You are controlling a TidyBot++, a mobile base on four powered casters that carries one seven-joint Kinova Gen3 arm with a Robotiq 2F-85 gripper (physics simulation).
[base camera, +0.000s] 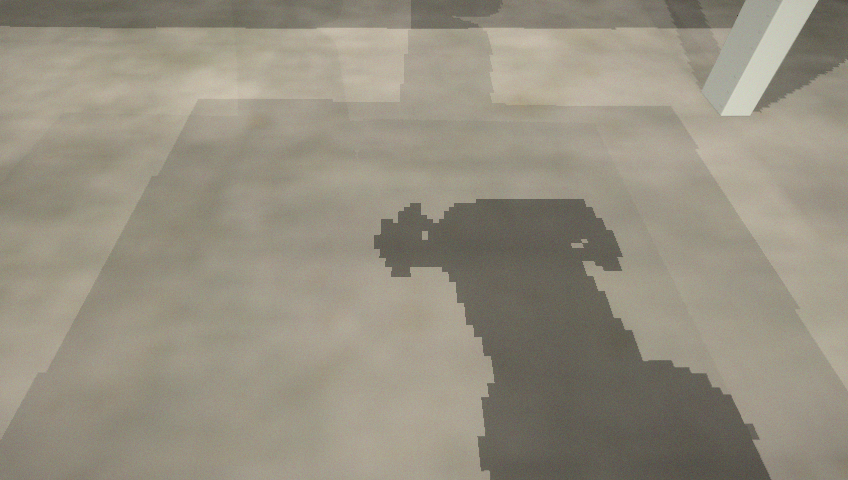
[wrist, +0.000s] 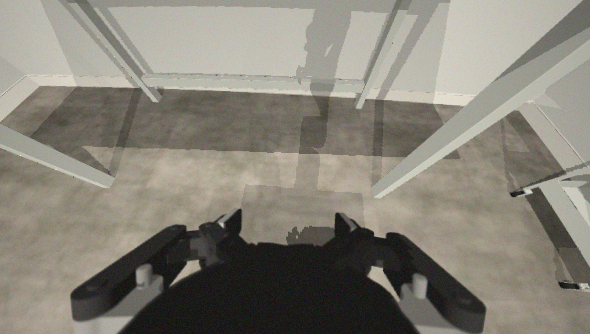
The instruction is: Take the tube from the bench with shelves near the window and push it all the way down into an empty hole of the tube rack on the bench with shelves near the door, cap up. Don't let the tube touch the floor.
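Frame: origin at the arm's base, x ahead, y left, z up, level; centimetres.
Seen in the pictures: gripper, fingertip midpoint: (wrist: 288,221).
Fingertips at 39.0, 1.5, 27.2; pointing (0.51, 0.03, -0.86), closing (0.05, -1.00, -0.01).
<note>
A point is followed by its place in that frame, as x, y, z.
My gripper (wrist: 288,221) {39.0, 1.5, 27.2} is open, with its two fingers wide apart and floor showing between their tips in the wrist view. It points down towards the floor at the foot of a bench. The bench's front legs (wrist: 425,155) {66.9, -39.1, -0.3} (base camera: 755,59) {65.4, -39.7, -31.9} show, one at the right of both views, and the other front leg (wrist: 55,156) {62.2, 99.2, -13.4} at the left of the wrist view. The tube, the tube rack and the bench top do not show in either view.
The bench's thin rear legs and a low crossbar (wrist: 250,82) {127.1, 33.8, -23.1} stand by the far wall (wrist: 210,40) {139.7, 56.3, -6.7}. At the right of the wrist view is part of a white cart (wrist: 567,212) {59.3, -118.8, -23.1} with black casters. Shadows of the arm and bench lie on the floor (base camera: 297,327) {33.1, 9.2, -39.6} (wrist: 200,175) {70.2, 53.0, -39.6}.
</note>
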